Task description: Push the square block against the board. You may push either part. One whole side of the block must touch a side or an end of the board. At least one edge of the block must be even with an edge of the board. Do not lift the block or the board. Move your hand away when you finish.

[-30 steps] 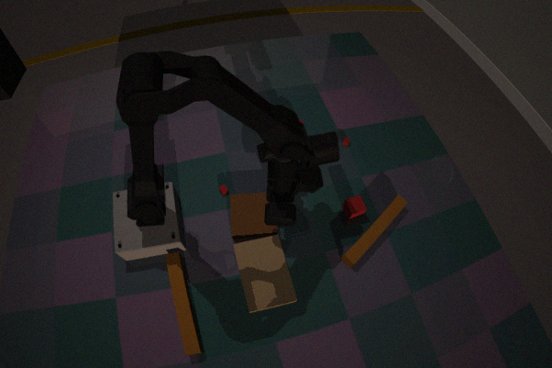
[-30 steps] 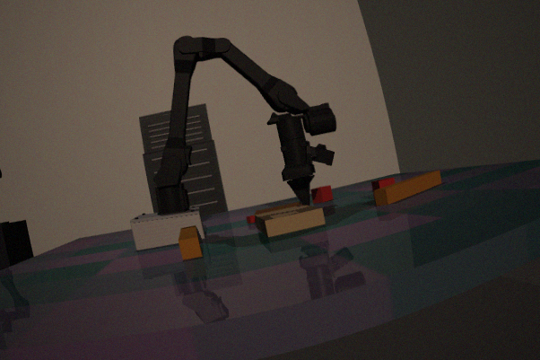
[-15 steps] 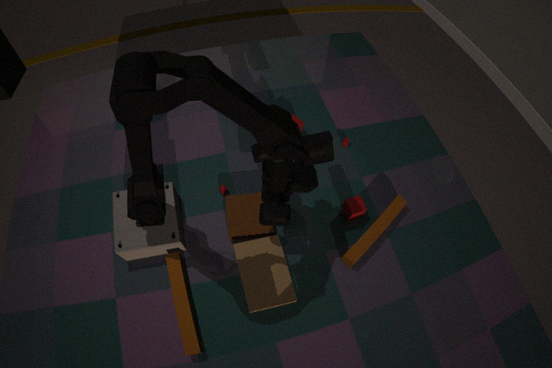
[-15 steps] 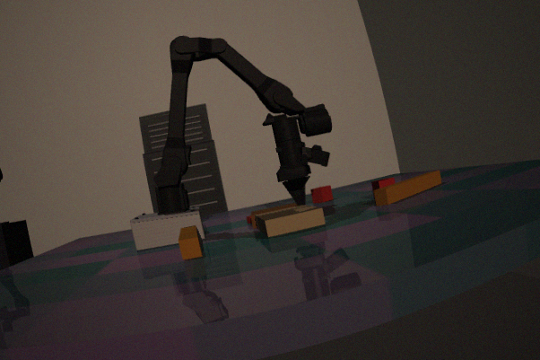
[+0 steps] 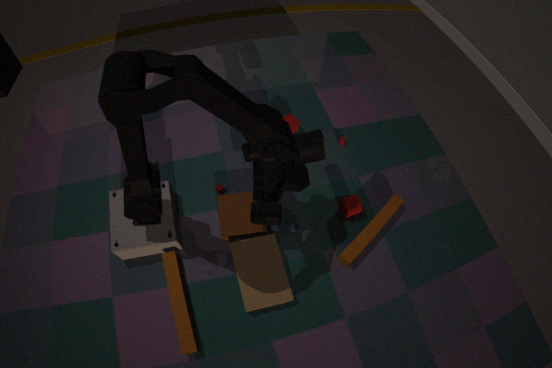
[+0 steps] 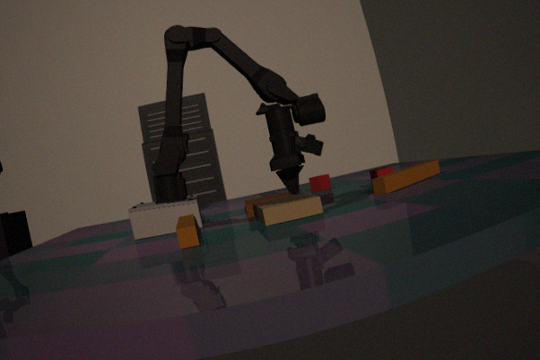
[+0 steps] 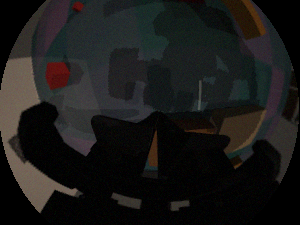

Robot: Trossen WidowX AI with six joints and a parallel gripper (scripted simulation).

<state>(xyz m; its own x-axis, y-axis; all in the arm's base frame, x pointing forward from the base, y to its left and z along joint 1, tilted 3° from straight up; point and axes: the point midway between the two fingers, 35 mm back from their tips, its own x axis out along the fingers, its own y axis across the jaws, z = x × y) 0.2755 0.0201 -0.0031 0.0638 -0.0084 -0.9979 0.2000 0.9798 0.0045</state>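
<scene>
The tan board lies 170 mm to the right of my gripper tip and 40 mm behind it. From my gripper tip the other things lie so: brown square block (60 mm behind, 30 mm to the right).
</scene>
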